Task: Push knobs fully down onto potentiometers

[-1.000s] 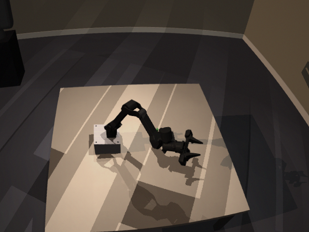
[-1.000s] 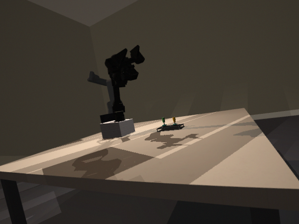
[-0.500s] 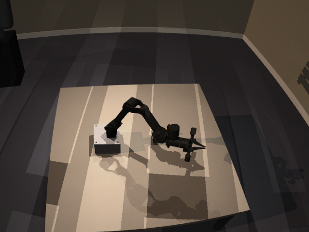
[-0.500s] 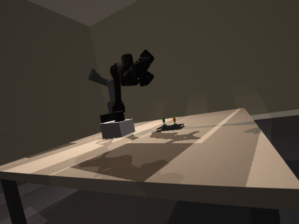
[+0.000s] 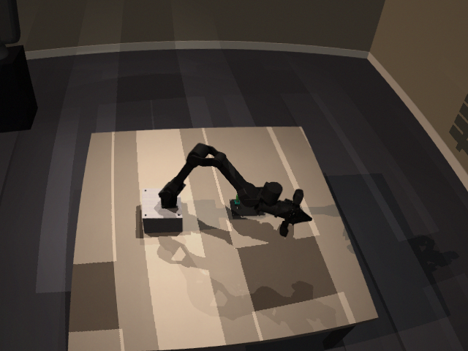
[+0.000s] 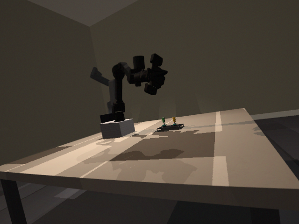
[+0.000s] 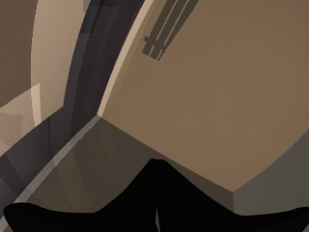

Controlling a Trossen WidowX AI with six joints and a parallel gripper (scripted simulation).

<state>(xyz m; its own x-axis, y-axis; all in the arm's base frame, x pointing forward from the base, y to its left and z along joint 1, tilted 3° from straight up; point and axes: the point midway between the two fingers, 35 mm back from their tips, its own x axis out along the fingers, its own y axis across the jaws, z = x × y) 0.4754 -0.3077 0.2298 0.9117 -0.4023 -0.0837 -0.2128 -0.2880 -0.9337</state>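
Now: the green knob 350 mm to the left of my gripper tip, 240 mm below it and 190 mm behind it. From my gripper tip the other things lie so: orange knob (350 mm to the left, 250 mm below, 110 mm behind).
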